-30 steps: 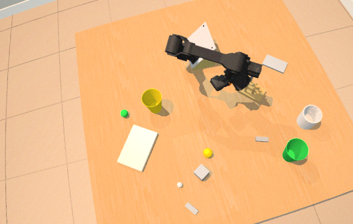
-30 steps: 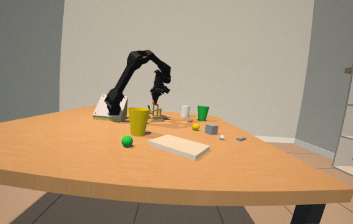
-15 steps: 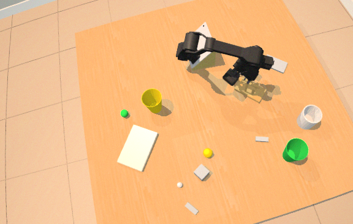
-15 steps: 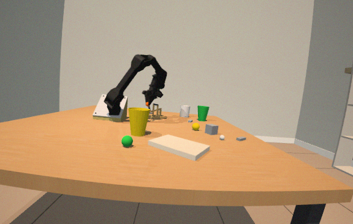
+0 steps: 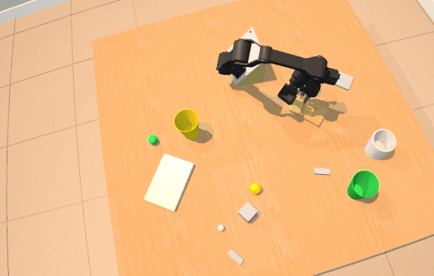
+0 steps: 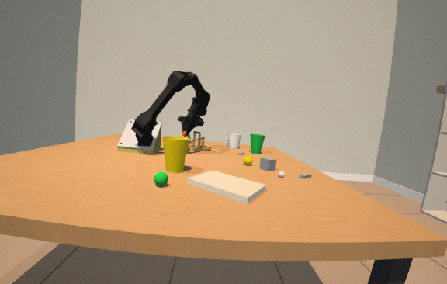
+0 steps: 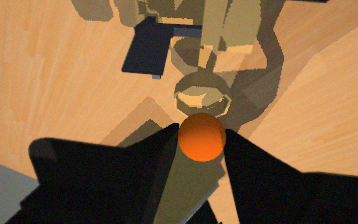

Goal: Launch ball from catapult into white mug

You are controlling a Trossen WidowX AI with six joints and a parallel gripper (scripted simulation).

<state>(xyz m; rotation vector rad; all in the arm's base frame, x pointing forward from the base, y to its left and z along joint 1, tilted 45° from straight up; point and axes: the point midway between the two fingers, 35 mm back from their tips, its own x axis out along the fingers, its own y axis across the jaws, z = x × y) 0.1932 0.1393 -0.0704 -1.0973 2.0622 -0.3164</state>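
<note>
Right now my gripper tip is 10 mm below the orange ball. From my gripper tip the other things lie so: white mug: 330 mm ahead, 250 mm to the left, 60 mm below; yellow ball: 320 mm ahead, 250 mm to the right, 70 mm below; wooden catapult: 40 mm ahead, 50 mm to the left, 40 mm below.
</note>
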